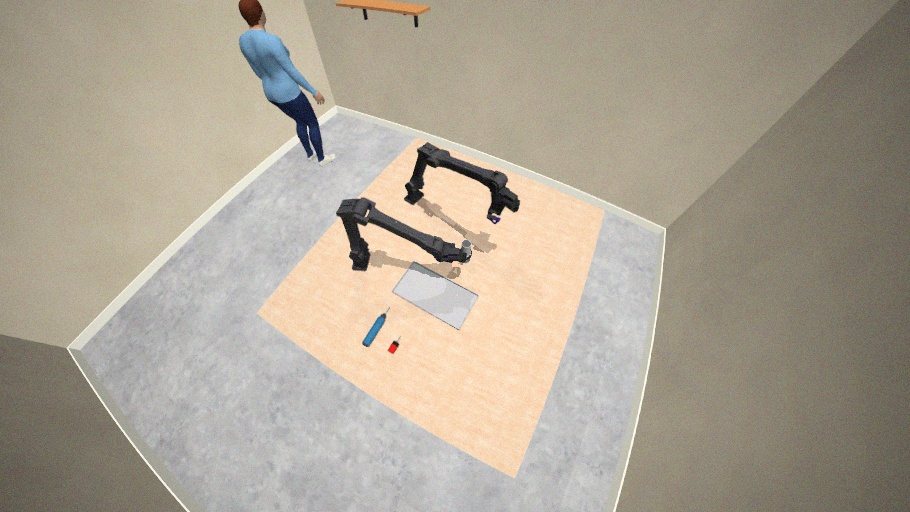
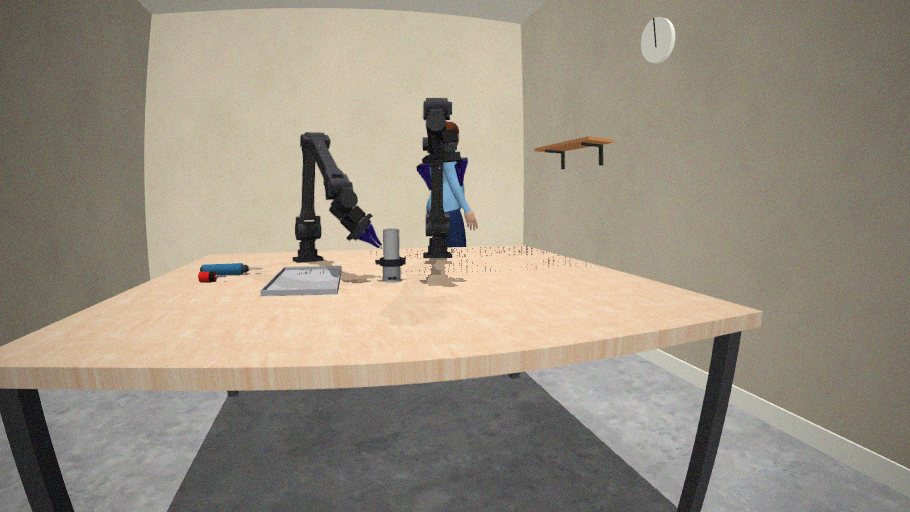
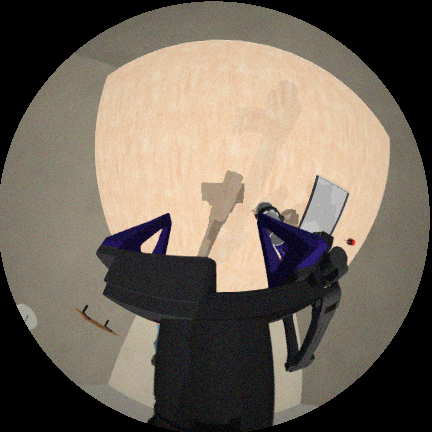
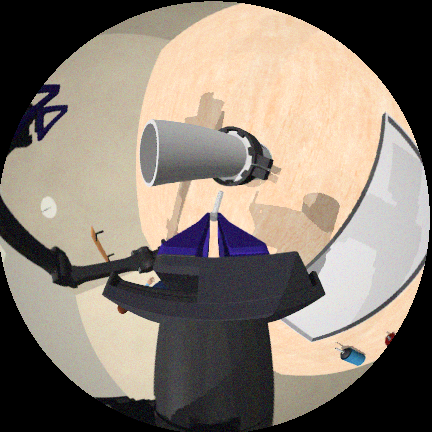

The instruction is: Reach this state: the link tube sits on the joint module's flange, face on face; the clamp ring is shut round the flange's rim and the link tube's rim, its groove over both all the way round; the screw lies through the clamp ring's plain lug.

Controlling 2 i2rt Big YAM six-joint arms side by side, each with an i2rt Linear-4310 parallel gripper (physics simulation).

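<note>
The link tube stands upright on the joint module. The black clamp ring is round the joint between them; its two lugs sit close together with a narrow gap. Whether its groove covers both rims all round cannot be told. My right gripper is shut on the screw, whose shank sticks out beyond the fingertips, beside the tube and apart from the lugs. My left gripper is open and empty, high above the table.
A shallow grey tray lies beside the module. A blue screwdriver and a smaller red tool lie beyond it. A person stands behind the arms, off the table.
</note>
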